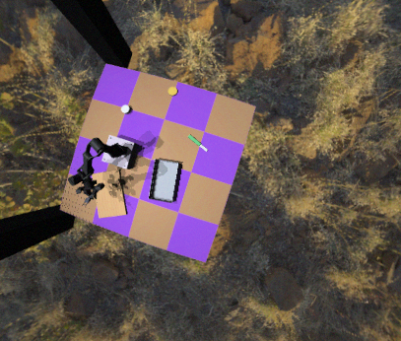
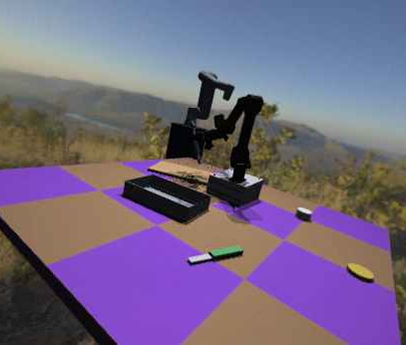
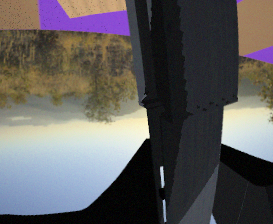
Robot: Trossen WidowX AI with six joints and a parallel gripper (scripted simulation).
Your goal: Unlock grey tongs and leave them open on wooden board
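The wooden board is 1 cm to the left of my gripper tip and 20 cm below it. From my gripper tip the other things lie so: yellow disc (31 cm ahead, 92 cm to the left, 20 cm below); roasting tin (41 cm ahead, 22 cm to the left, 18 cm below); white puck (2 cm behind, 69 cm to the left, 19 cm below).
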